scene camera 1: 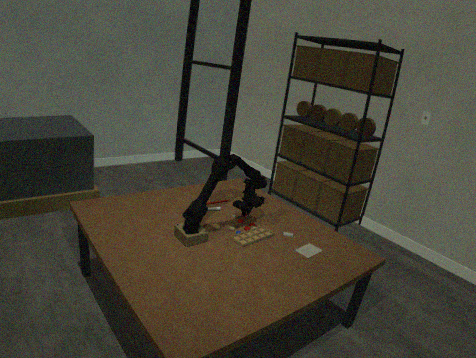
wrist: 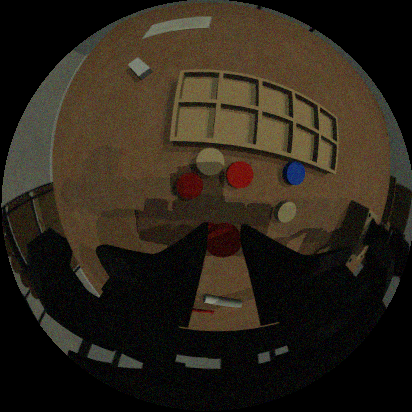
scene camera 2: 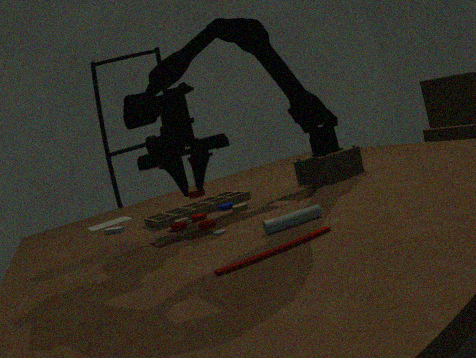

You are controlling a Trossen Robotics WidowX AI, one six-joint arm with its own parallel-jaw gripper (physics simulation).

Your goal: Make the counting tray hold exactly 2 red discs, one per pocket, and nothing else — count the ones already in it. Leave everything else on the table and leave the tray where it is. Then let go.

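The wooden counting tray has two rows of pockets; those visible in the wrist view look empty. My gripper is shut on a red disc, held above the table beside the tray. One loose red disc lies near the tray's long side. Another red disc lies to its left in the wrist view. A further red disc lies on the table and is hidden in the wrist view.
A blue disc and two pale discs lie beside the tray. A small white disc, white cylinder, red stick, white block and pale sheet also lie on the table.
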